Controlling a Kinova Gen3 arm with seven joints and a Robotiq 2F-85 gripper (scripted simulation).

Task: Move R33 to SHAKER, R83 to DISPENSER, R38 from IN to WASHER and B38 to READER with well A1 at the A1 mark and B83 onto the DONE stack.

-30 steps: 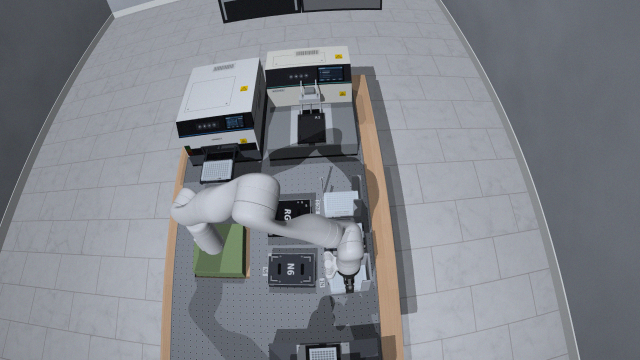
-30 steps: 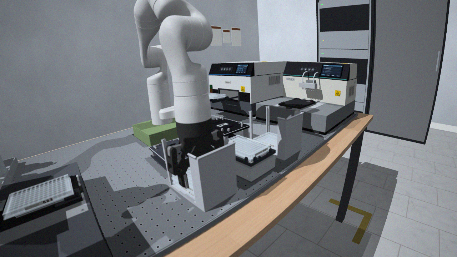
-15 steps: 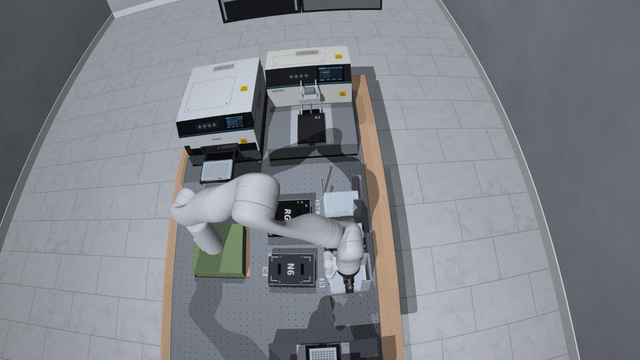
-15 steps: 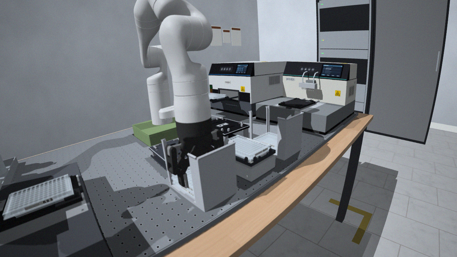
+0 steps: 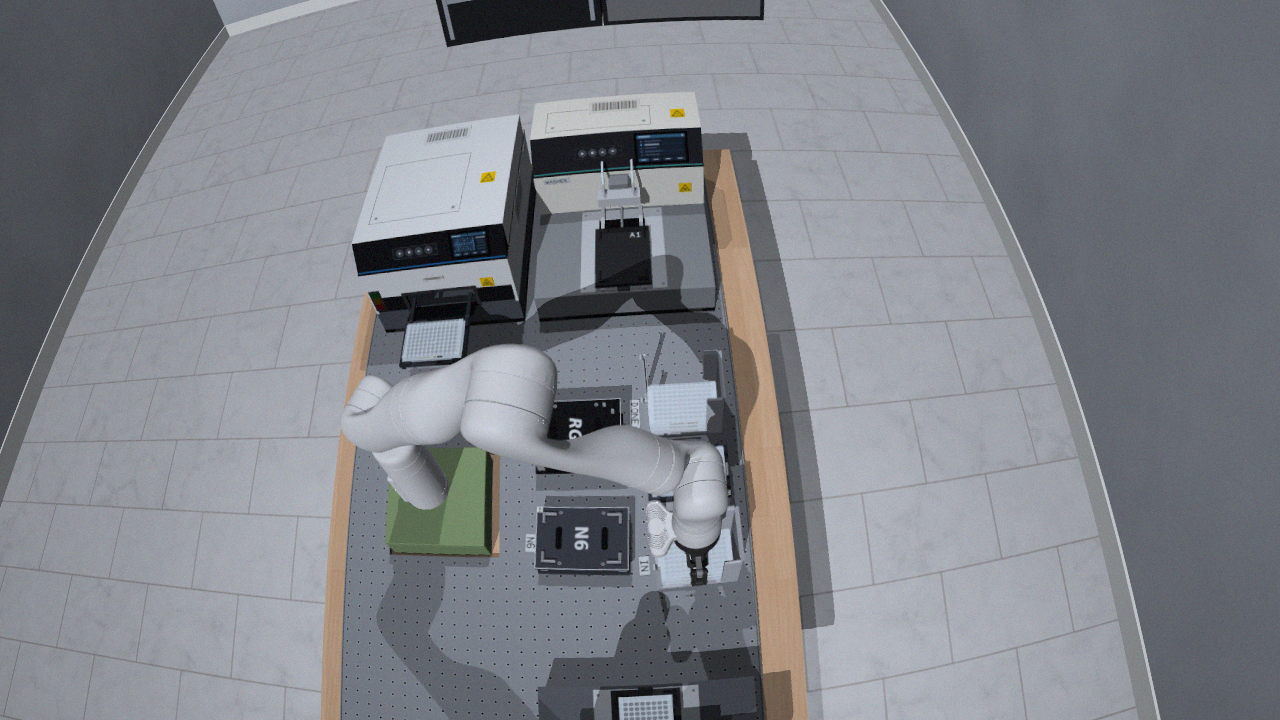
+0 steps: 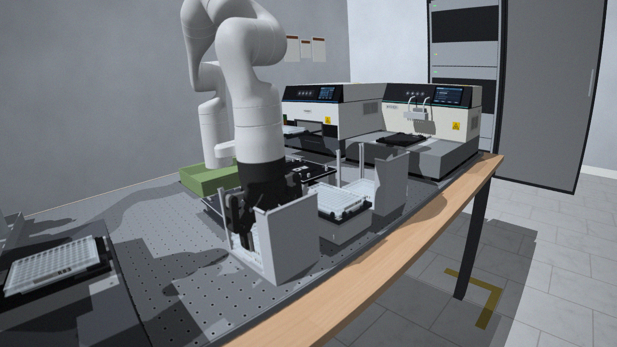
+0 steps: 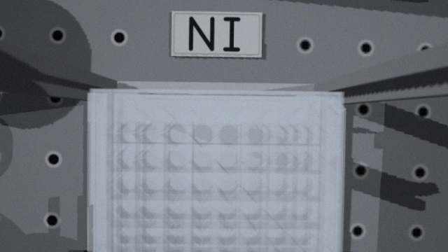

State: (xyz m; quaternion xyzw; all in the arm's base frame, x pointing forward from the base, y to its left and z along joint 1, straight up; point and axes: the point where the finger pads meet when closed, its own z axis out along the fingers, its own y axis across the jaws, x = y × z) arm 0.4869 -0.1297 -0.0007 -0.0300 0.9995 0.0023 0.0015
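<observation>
My gripper is now 10 mm above the plate R38. Round my hand: RG nest (200 mm behind, 240 mm to the left, 10 mm above); then plate R33 (10 mm behind, 150 mm to the left, 20 mm above); then plate B83 (10 mm behind, 300 mm to the left, 10 mm below).
</observation>
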